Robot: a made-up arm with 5 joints.
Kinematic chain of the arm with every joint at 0, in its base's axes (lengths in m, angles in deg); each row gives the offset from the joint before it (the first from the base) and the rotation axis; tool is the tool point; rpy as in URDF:
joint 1: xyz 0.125 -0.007 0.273 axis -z
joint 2: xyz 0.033 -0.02 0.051 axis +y
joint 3: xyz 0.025 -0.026 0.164 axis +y
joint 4: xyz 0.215 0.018 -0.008 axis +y
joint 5: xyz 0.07 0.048 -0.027 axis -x
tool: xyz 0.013 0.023 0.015 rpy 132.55 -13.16 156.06
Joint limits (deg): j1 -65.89..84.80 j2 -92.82..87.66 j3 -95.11..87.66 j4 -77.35..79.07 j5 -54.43..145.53
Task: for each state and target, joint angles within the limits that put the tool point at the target. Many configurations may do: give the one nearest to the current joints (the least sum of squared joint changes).
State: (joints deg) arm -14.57 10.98 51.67 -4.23 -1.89
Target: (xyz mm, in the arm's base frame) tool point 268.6 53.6 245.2
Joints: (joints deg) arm -6.66 -23.71 67.97 29.18 2.14
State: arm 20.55 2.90 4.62 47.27 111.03
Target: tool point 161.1 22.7 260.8
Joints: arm -0.53 15.65 63.28 67.53 103.17
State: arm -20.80 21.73 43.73 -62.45 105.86
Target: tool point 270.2 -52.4 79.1
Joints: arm 26.34 59.71 42.62 -55.24 115.27
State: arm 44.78 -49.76 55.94 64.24 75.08
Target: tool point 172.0 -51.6 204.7
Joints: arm 76.23 -35.26 87.66 24.01 89.92
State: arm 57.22 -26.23 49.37 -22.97 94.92
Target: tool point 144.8 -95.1 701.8
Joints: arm 84.80 -53.68 -2.49 -37.69 140.63
